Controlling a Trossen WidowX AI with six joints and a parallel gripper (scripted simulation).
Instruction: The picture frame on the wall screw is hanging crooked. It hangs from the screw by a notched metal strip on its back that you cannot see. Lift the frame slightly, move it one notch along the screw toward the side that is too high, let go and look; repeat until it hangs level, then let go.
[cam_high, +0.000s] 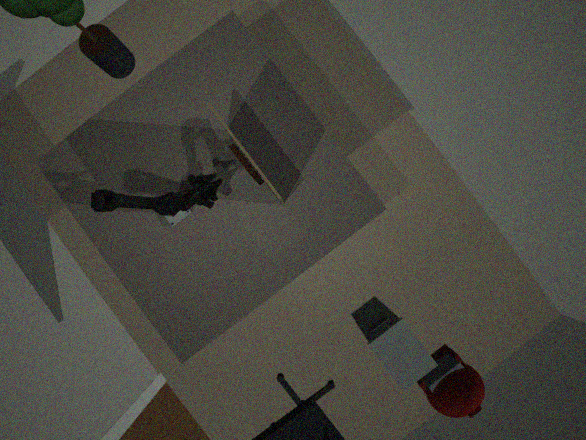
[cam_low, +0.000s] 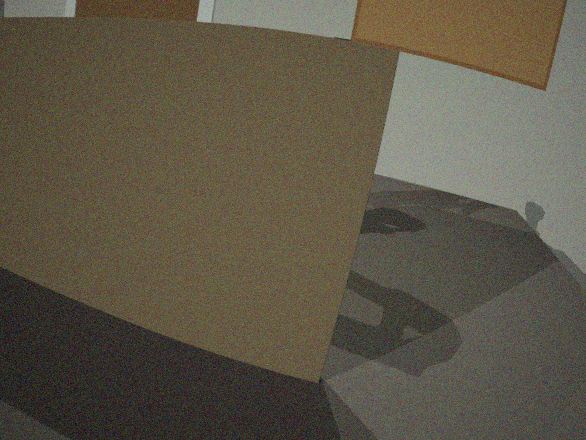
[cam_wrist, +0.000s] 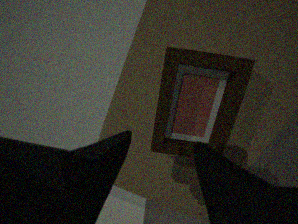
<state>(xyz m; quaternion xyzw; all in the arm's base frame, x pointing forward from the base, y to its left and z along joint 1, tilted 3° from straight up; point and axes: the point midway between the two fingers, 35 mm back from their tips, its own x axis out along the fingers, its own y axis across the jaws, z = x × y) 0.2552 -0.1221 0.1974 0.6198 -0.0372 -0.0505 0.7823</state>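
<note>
The picture frame is 130 mm ahead of my gripper tip, 30 mm to the right of it and 50 mm below it. The rest, counted from my gripper tip: wall panel 140 mm ahead, 20 mm to the right, 70 mm below.
</note>
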